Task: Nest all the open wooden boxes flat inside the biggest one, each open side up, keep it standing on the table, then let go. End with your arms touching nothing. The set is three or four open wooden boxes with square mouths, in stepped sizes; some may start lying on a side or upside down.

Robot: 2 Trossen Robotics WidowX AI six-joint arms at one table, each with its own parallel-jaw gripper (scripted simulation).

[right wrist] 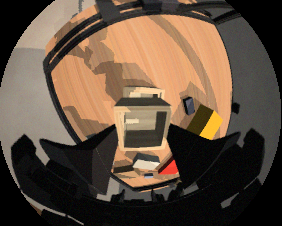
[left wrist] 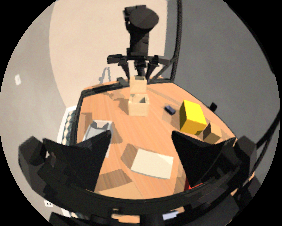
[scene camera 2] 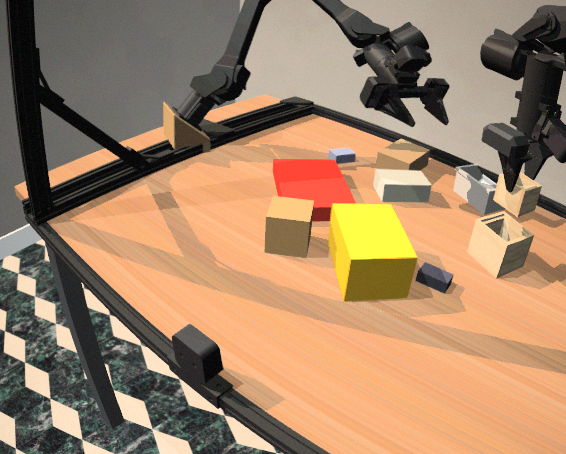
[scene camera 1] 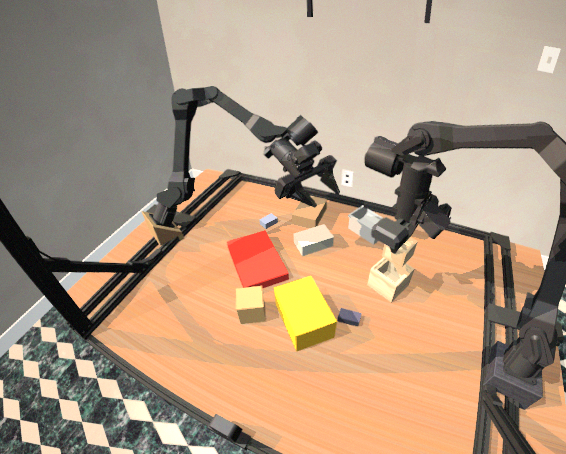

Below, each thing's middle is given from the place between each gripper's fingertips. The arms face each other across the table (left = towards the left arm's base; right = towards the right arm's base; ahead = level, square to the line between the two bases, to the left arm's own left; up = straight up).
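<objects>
Counted from my right hand: biggest wooden box [scene camera 2: 498,257], 14 cm below and 1 cm behind; smallest wooden box [right wrist: 142,123], 5 cm below; dark block [scene camera 2: 429,275], 15 cm below, 5 cm to the left and 14 cm behind; white tray [scene camera 2: 476,191], 14 cm below, 11 cm to the left and 17 cm ahead. Counted from my left hand: the white tray, 13 cm below, 12 cm to the right and 9 cm ahead; pale block [scene camera 2: 391,185], 14 cm below and 4 cm behind; tan block [scene camera 2: 401,155], 14 cm below, 6 cm to the left and 7 cm ahead; red block [scene camera 2: 320,180], 14 cm below, 9 cm to the left and 17 cm behind.
</objects>
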